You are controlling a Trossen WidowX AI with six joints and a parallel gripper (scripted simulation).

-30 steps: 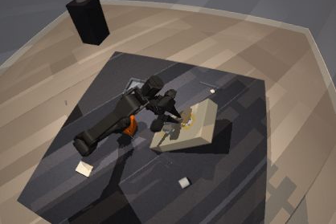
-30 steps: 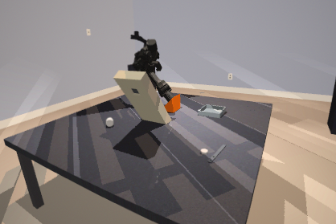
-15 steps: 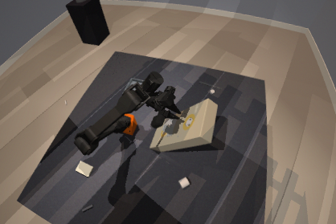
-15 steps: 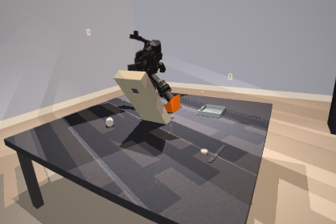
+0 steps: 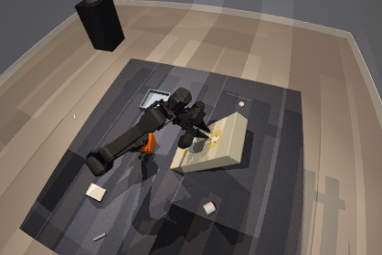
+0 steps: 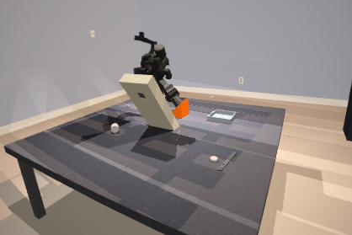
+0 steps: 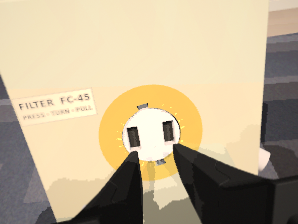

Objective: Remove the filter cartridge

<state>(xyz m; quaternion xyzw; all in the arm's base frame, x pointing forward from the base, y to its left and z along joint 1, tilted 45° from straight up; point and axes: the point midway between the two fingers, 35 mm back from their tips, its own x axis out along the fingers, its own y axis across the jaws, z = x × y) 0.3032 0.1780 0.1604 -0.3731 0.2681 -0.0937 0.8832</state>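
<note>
Now: gripper tip 40 mm short of the round filter cartridge and 30 mm above it. Round my gripper tip: grey-blue tray (410 mm behind, 270 mm to the left, 280 mm below); pale flat block (470 mm behind, 340 mm to the right, 280 mm below); tan service panel (10 mm behind, 100 mm below).
</note>
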